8 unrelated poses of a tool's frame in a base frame.
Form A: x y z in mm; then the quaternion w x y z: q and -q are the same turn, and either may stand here.
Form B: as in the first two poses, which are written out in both.
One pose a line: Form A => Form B
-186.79, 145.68, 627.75, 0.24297, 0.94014, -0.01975, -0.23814 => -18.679, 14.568, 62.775, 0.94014, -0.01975, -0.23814, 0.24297
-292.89, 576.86, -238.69, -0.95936, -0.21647, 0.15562, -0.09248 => -29.289, 57.686, -23.869, 0.21647, -0.15562, 0.09248, 0.95936
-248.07, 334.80, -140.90, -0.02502, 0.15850, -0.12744, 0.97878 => -24.807, 33.480, -14.090, -0.15850, 0.12744, -0.97878, 0.02502
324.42, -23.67, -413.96, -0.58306, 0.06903, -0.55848, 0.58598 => 32.442, -2.367, -41.396, -0.06903, 0.55848, -0.58598, 0.58306
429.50, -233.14, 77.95, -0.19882, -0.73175, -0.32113, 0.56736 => 42.950, -23.314, 7.795, 0.73175, 0.32113, -0.56736, 0.19882
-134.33, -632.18, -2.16, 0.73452, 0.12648, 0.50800, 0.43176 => -13.433, -63.218, -0.216, 0.12648, 0.50800, 0.43176, 0.73452
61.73, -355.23, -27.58, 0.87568, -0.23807, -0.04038, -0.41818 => 6.173, -35.523, -2.758, -0.23807, -0.04038, -0.41818, 0.87568
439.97, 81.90, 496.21, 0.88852, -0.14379, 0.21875, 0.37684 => 43.997, 8.190, 49.621, -0.14379, 0.21875, 0.37684, 0.88852
